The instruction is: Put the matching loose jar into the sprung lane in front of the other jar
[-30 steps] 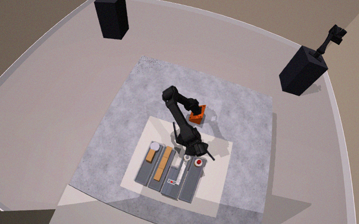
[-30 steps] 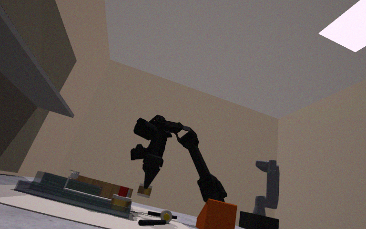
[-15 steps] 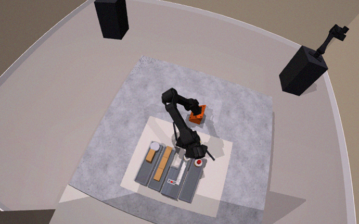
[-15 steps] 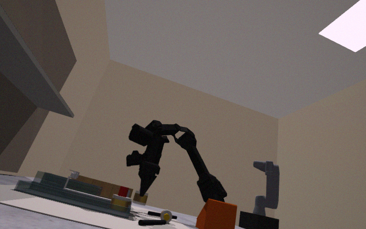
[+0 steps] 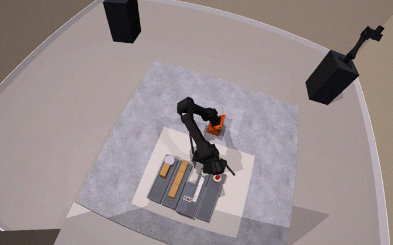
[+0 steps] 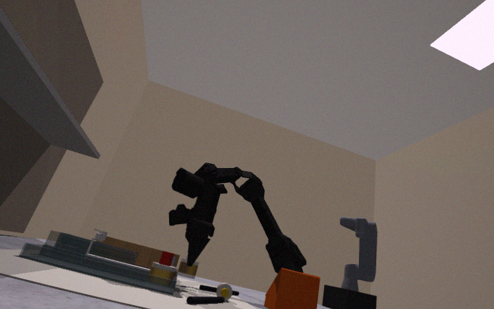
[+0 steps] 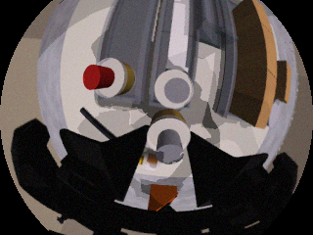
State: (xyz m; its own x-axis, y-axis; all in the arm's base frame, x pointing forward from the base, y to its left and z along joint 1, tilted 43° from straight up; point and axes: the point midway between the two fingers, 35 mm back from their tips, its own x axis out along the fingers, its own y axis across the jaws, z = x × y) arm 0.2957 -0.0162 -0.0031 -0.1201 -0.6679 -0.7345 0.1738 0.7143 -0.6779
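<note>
Right now the lane rack is 190 mm ahead of my gripper tip, 60 mm to the right of it and 40 mm below it.
</note>
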